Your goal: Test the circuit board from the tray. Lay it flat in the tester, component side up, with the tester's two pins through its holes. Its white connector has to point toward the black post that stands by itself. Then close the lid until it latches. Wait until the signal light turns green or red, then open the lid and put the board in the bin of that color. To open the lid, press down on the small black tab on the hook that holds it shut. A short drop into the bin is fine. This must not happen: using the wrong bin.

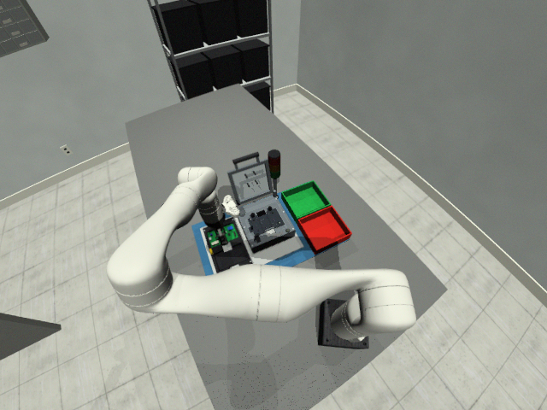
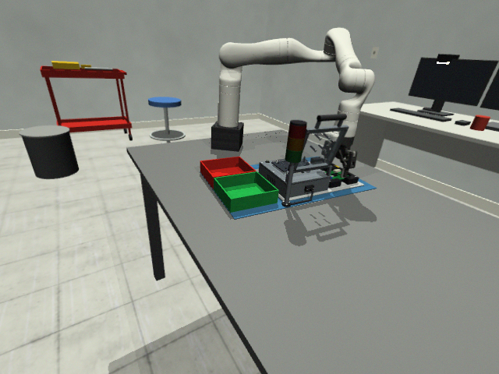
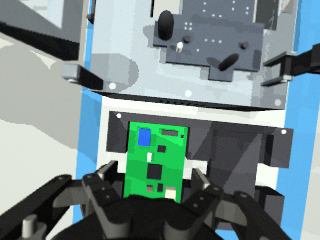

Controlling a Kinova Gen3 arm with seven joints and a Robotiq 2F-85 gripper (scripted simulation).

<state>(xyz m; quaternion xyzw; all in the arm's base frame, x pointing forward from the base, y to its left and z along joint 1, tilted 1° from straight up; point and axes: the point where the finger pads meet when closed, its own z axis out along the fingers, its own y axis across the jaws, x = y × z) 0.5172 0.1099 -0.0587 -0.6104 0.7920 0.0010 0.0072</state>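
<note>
The green circuit board is 2 cm below my hand. From my hand the other things lie so: clear lid: 19 cm to the right, 15 cm above, 4 cm ahead; tester bed: 15 cm to the right, 8 cm behind, 3 cm above; green bin: 36 cm to the right, 9 cm behind, 2 cm below.
</note>
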